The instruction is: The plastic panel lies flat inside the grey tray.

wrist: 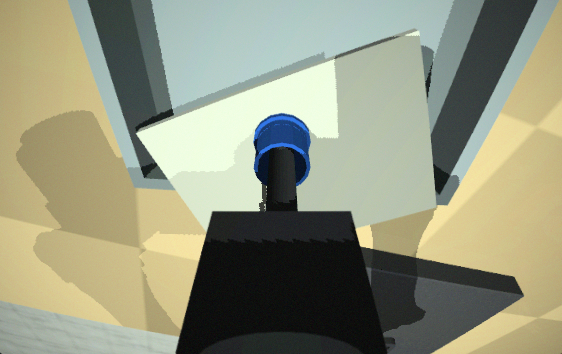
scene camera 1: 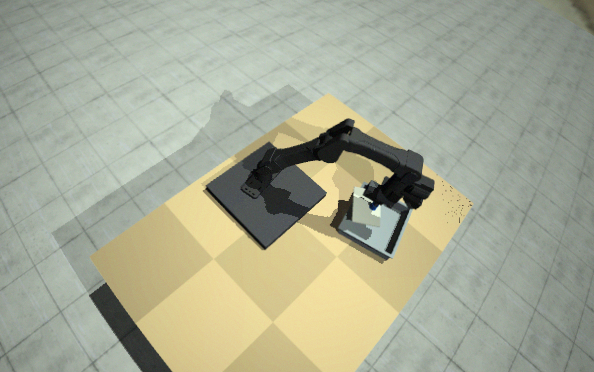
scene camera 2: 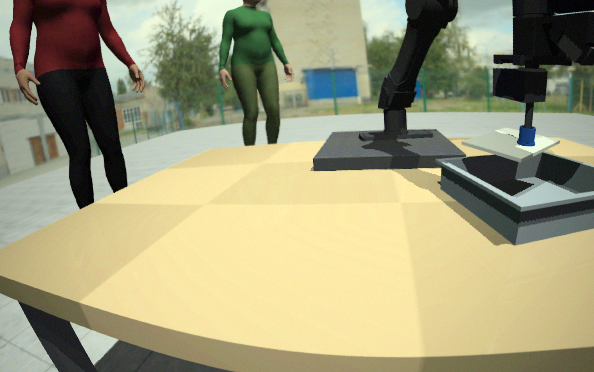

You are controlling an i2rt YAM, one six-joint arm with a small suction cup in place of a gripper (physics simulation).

Labels:
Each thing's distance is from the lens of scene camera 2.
my suction cup (scene camera 2: 526, 136): 0.52 m
pale plastic panel (scene camera 2: 503, 142): 0.52 m
grey tray (scene camera 2: 537, 199): 0.53 m

